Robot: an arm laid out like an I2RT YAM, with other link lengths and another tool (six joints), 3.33 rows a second.
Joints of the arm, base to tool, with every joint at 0 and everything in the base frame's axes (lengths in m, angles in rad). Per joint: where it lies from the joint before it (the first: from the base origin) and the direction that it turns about. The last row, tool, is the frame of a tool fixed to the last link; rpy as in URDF.
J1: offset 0 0 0.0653 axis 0 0 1
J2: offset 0.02 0.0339 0.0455 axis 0 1 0
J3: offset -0.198 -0.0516 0 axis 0 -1 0
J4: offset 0.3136 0.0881 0.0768 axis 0 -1 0
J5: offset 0.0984 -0.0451 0.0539 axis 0 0 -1
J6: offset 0.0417 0 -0.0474 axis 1 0 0
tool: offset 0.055 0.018 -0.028 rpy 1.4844 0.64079 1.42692
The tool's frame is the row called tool.
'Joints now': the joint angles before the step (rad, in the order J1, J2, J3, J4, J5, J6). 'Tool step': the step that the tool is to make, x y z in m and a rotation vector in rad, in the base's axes. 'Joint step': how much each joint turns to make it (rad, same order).
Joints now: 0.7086 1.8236 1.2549 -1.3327 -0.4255 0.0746
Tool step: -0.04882 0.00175 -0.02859 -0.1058 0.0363 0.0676
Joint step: 0.1244 -0.0022 -0.1125 0.0416 0.0271 0.0774
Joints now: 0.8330 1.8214 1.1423 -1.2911 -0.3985 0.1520
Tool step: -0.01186 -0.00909 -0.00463 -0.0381 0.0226 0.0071
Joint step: 0.0114 -0.0169 -0.0469 -0.0103 0.0062 0.0081
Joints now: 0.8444 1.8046 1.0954 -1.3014 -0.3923 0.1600
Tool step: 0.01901 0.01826 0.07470 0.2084 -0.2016 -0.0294
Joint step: -0.0080 -0.2781 0.0172 0.0042 0.0045 0.0256
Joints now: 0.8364 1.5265 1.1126 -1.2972 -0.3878 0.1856
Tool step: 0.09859 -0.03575 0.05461 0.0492 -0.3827 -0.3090
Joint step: -0.2468 -0.1801 0.0476 0.1110 0.2132 0.0611
